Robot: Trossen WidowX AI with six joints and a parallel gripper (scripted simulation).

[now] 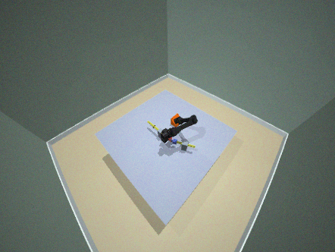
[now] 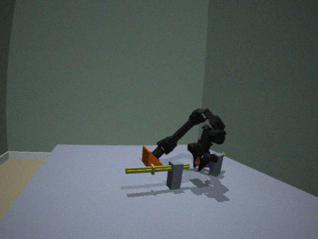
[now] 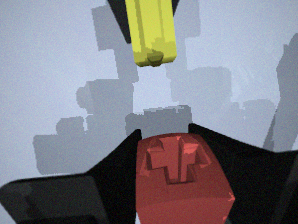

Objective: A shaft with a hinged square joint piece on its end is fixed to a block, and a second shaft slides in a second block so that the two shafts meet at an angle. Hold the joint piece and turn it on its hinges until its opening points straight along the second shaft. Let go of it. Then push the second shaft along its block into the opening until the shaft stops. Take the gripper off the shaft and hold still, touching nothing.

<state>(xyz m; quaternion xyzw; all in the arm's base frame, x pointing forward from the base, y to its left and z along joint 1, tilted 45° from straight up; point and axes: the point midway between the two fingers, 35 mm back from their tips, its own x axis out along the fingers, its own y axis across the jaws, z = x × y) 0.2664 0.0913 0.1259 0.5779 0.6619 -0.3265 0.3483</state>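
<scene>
Now: the red square joint piece 2 cm to the left of my gripper tip and 3 cm above it.
</scene>
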